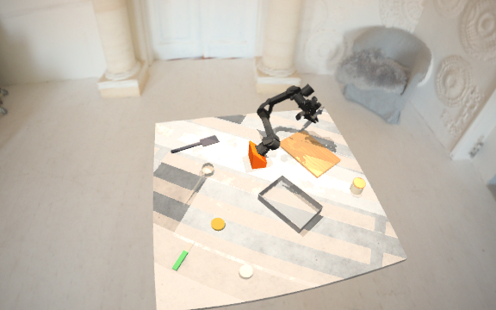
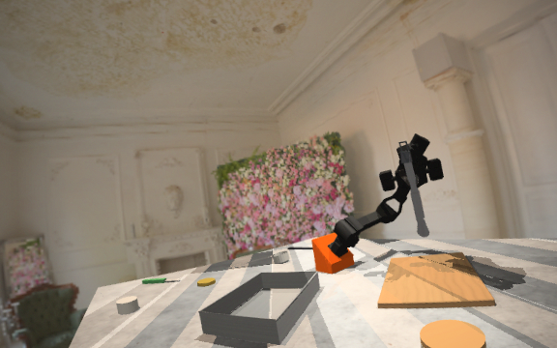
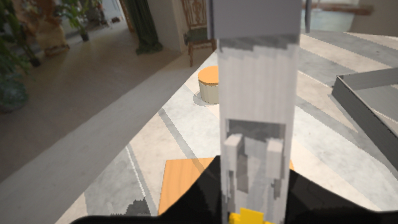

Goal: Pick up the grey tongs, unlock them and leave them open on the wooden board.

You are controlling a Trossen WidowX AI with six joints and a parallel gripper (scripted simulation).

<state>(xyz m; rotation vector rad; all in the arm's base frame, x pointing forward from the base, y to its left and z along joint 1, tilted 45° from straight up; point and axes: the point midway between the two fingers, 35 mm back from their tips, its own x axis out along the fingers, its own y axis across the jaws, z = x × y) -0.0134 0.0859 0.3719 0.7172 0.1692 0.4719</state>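
My gripper tip is now 3 cm past the yellow lock piece, 1 cm to the left of it and 1 cm below it. The rest, counted from my gripper tip: grey roasting tin (34 cm ahead, 28 cm to the right, 23 cm below); then black spatula (26 cm behind, 67 cm to the right, 26 cm below); then wooden board (25 cm below).
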